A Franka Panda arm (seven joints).
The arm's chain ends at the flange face. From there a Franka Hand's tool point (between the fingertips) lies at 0.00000 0.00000 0.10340 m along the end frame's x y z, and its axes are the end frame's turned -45 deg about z.
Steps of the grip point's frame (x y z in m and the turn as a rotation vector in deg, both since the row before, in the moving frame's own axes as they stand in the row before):
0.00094 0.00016 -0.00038 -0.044 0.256 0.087
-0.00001 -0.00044 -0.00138 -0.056 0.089 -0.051
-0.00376 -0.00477 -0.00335 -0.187 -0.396 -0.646
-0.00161 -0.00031 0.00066 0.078 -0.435 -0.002
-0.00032 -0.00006 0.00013 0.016 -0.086 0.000
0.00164 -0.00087 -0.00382 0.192 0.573 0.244
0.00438 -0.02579 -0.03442 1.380 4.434 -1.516
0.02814 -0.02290 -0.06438 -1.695 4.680 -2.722
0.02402 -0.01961 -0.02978 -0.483 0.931 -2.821
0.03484 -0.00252 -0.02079 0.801 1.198 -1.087
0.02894 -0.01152 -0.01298 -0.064 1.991 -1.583
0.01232 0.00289 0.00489 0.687 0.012 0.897
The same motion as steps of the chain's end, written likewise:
0.00039 -0.00028 -0.00038 0.150 0.212 0.087
-0.00050 -0.00026 -0.00138 0.023 0.103 -0.051
-0.00577 -0.00146 -0.00335 -0.412 -0.148 -0.646
-0.00070 0.00046 0.00066 -0.252 -0.363 -0.002
-0.00014 0.00009 0.00013 -0.049 -0.072 0.000
0.00006 -0.00080 -0.00381 0.541 0.269 0.244
-0.01893 -0.01387 -0.03408 4.111 2.160 -1.516
-0.00433 -0.03209 -0.06399 2.111 4.508 -2.722
0.00133 -0.03024 -0.02976 0.317 1.000 -2.821
0.02237 -0.02386 -0.02076 1.414 0.281 -1.087
0.00973 -0.02612 -0.01292 1.363 1.453 -1.583
0.01161 -0.00577 0.00490 0.494 -0.477 0.897

